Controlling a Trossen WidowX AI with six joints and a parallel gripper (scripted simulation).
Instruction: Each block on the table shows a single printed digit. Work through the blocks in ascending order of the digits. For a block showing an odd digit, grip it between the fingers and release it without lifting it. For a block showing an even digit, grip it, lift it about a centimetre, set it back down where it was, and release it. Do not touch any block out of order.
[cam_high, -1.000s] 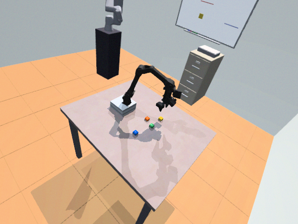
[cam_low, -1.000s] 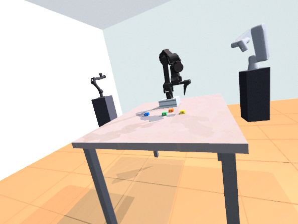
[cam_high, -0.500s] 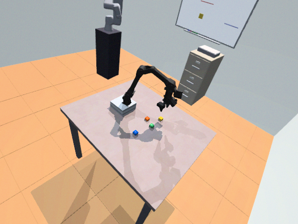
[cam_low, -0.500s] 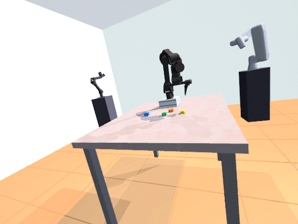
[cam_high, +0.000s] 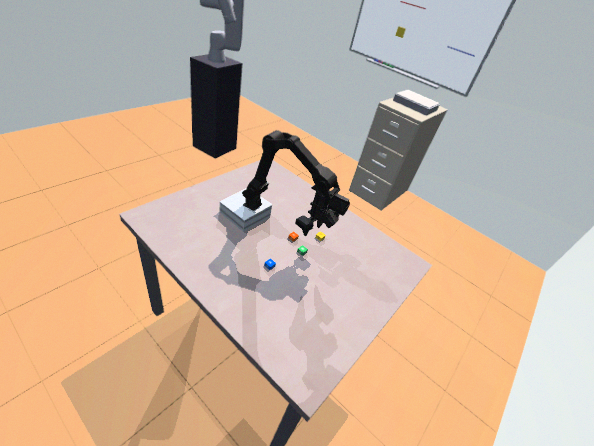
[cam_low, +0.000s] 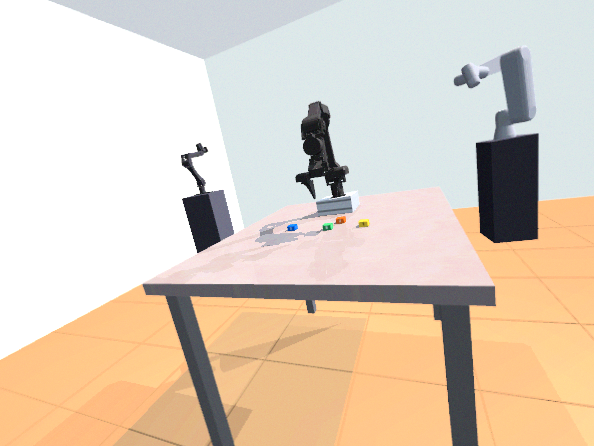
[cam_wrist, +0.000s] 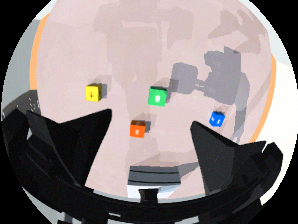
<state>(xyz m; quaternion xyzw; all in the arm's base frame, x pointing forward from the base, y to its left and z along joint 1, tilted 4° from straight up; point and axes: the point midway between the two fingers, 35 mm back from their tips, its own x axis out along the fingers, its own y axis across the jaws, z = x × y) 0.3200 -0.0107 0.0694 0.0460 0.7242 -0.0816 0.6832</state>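
Right now my gripper tip is 120 mm to the right of the yellow block and 110 mm above it. Round my gripper tip: blue block (70 mm behind, 170 mm to the right, 110 mm below); then orange block (90 mm behind, 30 mm to the left, 110 mm below); then green block (10 mm behind, 10 mm to the right, 110 mm below).
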